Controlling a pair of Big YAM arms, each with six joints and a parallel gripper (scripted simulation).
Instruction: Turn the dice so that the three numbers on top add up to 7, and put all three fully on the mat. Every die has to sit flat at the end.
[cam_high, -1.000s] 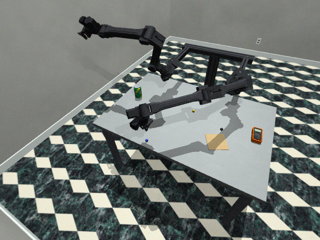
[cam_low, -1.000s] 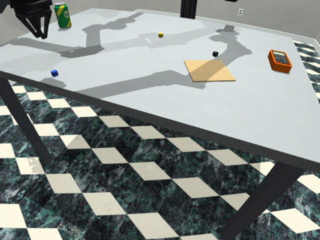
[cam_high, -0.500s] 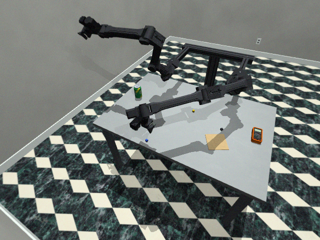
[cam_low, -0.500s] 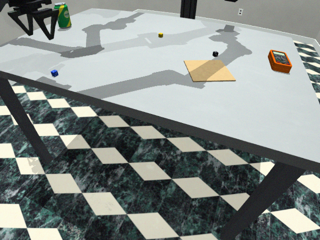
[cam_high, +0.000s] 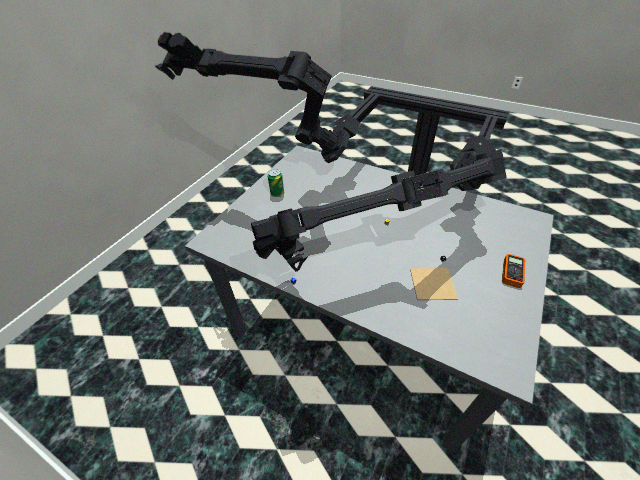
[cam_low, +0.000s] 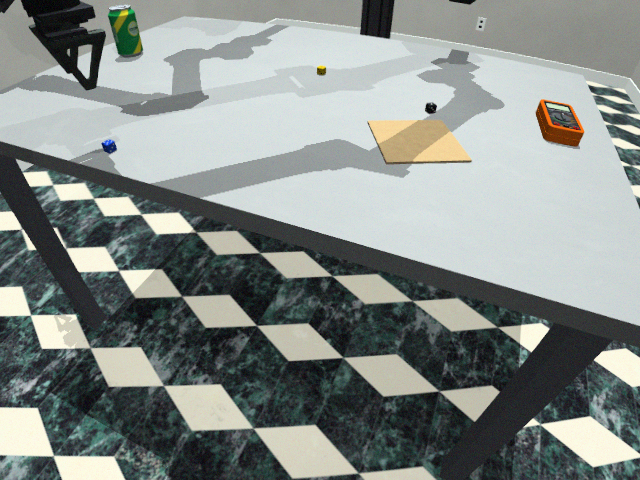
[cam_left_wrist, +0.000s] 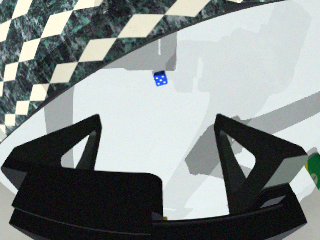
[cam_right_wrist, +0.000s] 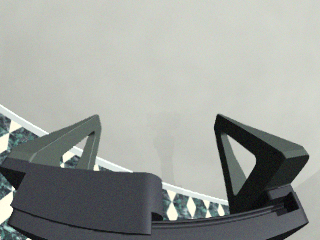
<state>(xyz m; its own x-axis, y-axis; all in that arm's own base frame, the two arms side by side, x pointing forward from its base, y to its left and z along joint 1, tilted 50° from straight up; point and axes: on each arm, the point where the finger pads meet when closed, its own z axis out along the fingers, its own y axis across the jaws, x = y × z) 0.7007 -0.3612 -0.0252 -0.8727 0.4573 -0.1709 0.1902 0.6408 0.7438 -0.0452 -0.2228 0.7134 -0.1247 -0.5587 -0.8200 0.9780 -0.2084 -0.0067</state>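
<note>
The blue die lies 12 cm below my left hand and 1 cm behind it. Also, from my left hand: tan mat (47 cm to the left, 19 cm behind, 13 cm below); then black die (49 cm to the left, 32 cm behind, 12 cm below); then yellow die (44 cm behind, 24 cm to the left, 12 cm below).
</note>
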